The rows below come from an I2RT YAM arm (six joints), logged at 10 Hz.
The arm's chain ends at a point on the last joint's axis. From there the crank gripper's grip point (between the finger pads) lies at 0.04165 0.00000 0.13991 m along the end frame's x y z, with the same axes.
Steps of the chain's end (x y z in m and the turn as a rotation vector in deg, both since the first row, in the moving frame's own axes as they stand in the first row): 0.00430, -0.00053, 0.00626, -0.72, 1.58, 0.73; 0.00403, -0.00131, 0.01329, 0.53, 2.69, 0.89; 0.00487, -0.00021, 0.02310, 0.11, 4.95, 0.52; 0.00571, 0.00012, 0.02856, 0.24, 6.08, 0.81; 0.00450, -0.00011, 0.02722, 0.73, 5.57, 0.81; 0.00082, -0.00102, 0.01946, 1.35, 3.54, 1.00; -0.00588, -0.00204, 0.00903, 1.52, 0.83, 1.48; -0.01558, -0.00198, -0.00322, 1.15, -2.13, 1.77
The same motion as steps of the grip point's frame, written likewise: 0.00813, 0.00178, 0.00504, -0.72, 1.58, 0.73; 0.01056, -0.00190, 0.01118, 0.53, 2.69, 0.89; 0.01679, -0.00004, 0.01898, 0.11, 4.95, 0.52; 0.02029, 0.00024, 0.02336, 0.24, 6.08, 0.81; 0.01789, -0.00118, 0.02251, 0.73, 5.57, 0.81; 0.00940, -0.00348, 0.01659, 1.35, 3.54, 1.00; -0.00382, -0.00464, 0.00838, 1.52, 0.83, 1.48; -0.02078, -0.00360, -0.00178, 1.15, -2.13, 1.77
